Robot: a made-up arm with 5 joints.
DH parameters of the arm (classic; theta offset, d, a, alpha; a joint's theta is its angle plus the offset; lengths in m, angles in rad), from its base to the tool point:
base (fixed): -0.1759 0 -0.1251 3.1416
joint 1: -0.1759 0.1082 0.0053 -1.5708
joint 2: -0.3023 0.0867 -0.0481 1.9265
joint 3: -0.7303 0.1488 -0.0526 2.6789
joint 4: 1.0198 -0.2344 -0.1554 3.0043
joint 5: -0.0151 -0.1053 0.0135 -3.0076
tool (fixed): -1.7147 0.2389 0 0
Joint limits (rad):
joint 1: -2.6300..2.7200
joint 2: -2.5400..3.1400
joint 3: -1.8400..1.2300
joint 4: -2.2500..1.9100
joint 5: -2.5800..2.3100
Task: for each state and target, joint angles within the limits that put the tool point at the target. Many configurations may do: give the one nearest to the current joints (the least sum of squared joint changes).
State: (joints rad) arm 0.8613 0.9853 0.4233 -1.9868 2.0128
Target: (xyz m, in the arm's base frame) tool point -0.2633 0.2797 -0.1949
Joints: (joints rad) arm 1.0446 0.2765 0.1715 -1.6339 2.0020
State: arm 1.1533 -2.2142 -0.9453 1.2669 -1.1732
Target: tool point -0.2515 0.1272 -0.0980
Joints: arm 2.0754 -2.2929 -0.8924 0.7179 -1.3424
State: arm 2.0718 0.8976 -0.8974 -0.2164 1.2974
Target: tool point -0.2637 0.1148 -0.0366
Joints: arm 2.5215 1.2174 -1.2002 0.3540 1.2263
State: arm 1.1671 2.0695 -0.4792 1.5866 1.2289
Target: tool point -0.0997 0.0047 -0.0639
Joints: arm 0.3669 1.2880 -0.0490 1.9100 1.5063
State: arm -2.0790 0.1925 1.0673 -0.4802 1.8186
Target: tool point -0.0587 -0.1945 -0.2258
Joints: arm -2.0353 0.8181 1.2300 -0.5803 1.7759
